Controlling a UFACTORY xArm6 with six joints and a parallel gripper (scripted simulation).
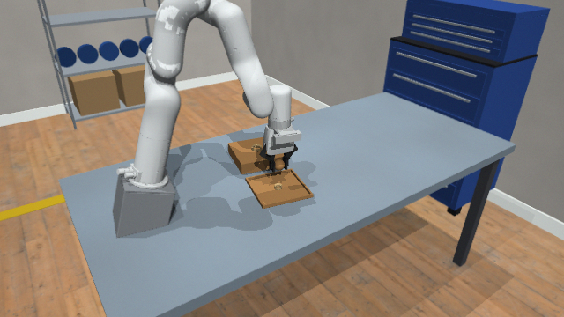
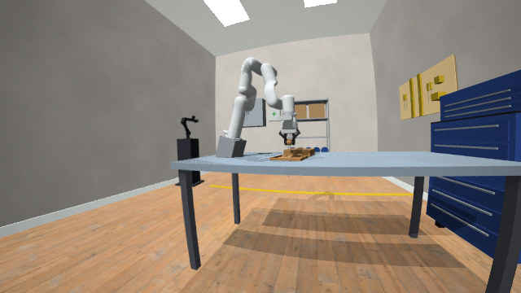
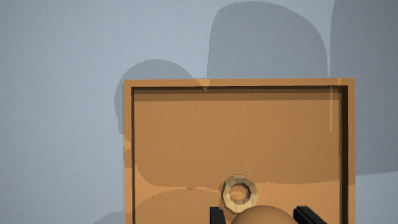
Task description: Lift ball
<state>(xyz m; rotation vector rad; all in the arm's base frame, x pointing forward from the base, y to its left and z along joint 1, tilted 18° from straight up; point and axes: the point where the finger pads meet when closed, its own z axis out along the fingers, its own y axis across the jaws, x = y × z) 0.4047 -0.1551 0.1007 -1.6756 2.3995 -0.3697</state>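
My hand is 100 mm above the shallow wooden tray. From my hand the other things lie so: thick wooden block 220 mm to the left, 80 mm ahead, 70 mm below; then wooden ball right at my hand.
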